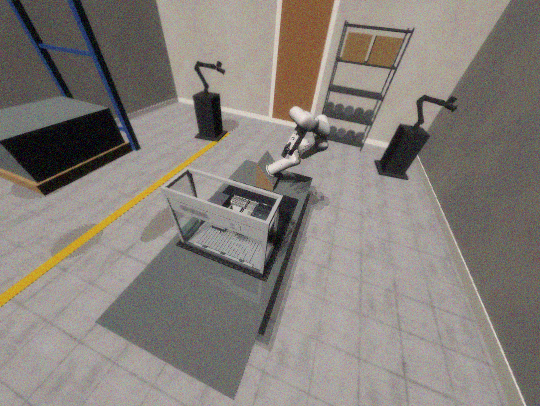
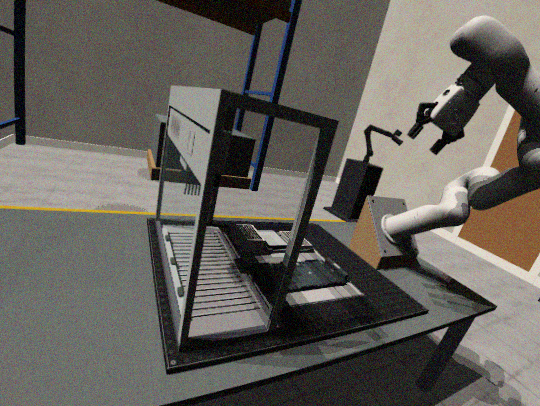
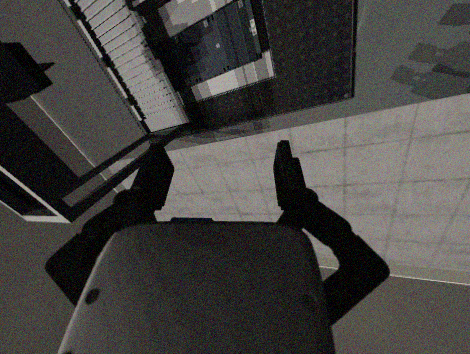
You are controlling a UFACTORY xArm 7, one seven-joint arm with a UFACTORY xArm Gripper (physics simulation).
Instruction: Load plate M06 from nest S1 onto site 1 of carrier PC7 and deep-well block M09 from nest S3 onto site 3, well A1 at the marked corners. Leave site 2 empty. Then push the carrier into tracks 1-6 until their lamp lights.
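My gripper is open and empty, high above the table and to the robot-base side of the deck. A dark blue-grey slab, which looks like the carrier, lies flat on a pale area beside the tracks. Several pale and dark labware pieces stand in a row behind it, among them a gridded piece and a white-topped piece. Their labels and A1 corners cannot be read. The ribbed track deck shows no carrier on it. No lit lamp can be made out.
A tall frame encloses the tracks, with a row of thin tips hanging inside. The black perforated base plate lies on the grey table. The wedge-shaped arm mount stands at the table's end.
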